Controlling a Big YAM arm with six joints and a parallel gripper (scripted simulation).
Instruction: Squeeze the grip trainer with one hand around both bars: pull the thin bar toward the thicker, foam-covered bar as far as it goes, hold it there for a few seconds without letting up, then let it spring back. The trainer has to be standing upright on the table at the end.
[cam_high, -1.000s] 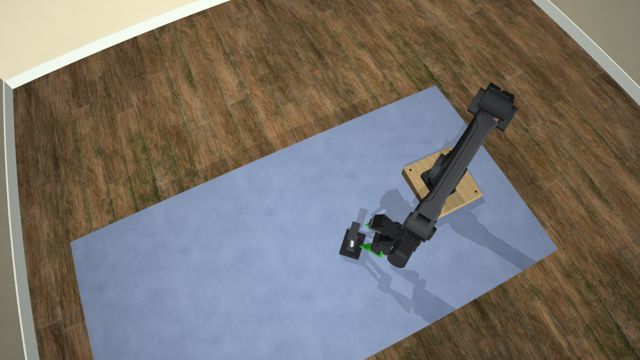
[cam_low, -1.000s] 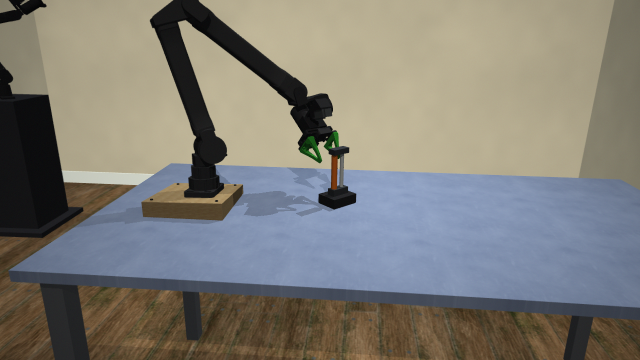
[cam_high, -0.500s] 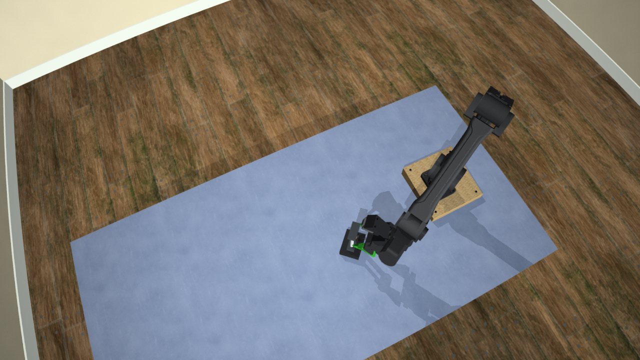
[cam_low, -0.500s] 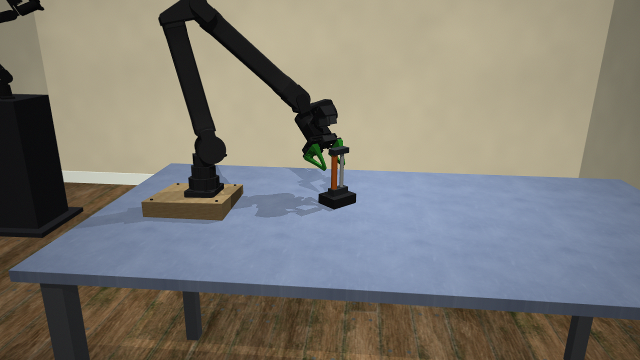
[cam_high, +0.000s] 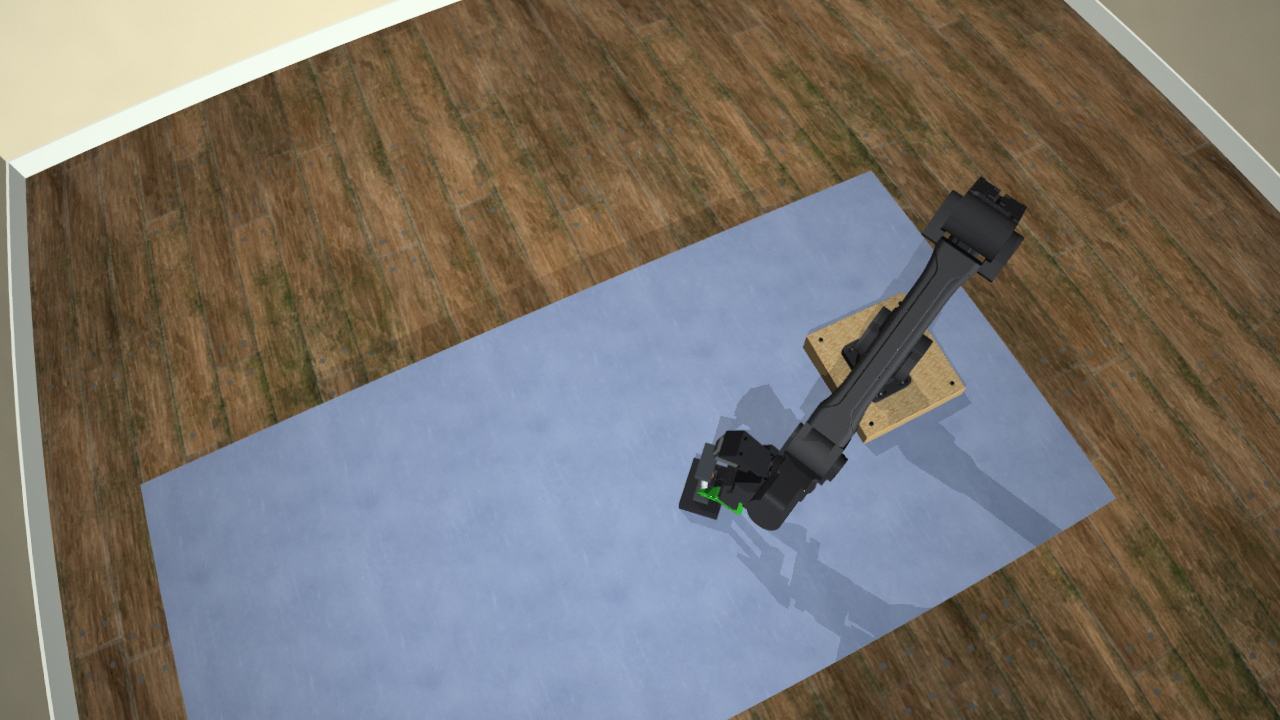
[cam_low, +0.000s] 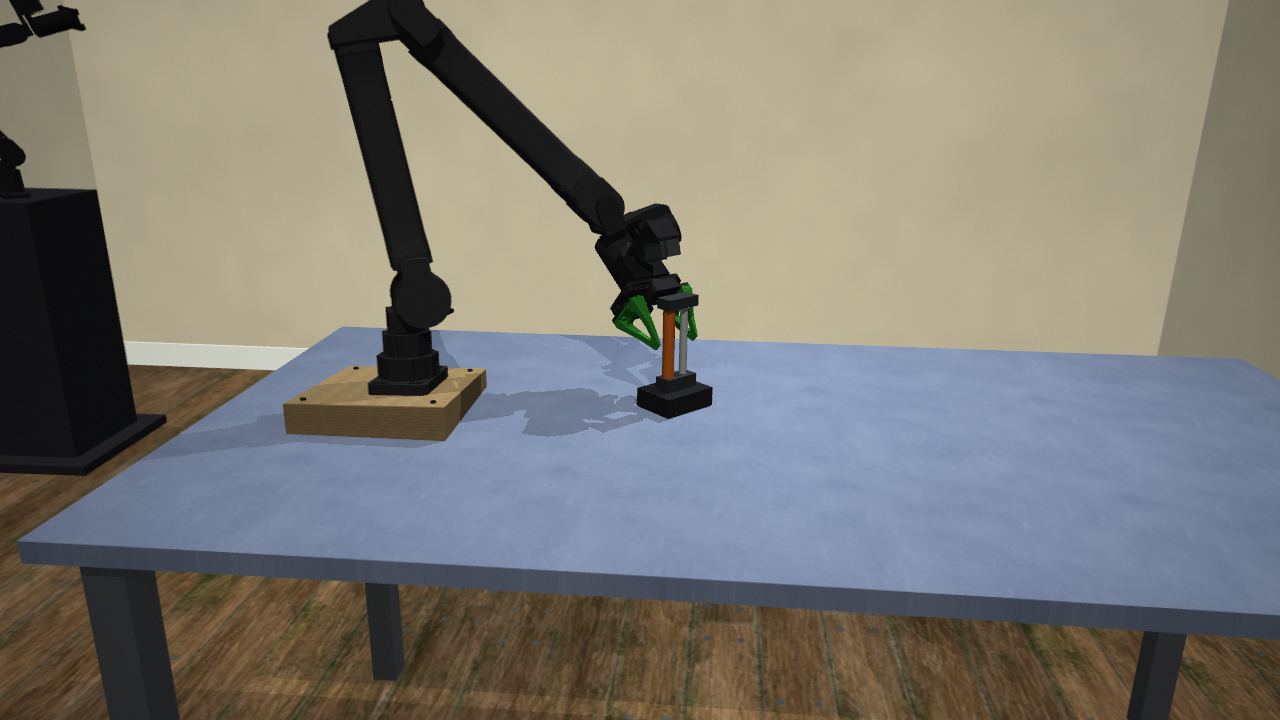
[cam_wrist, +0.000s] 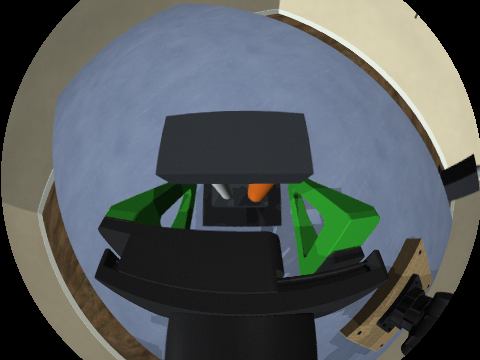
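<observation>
My hand is 1 cm to the right of the thin grey bar and 1 cm short of it. The rest, counted from my hand: grip trainer: 1 cm below, 1 cm ahead.
</observation>
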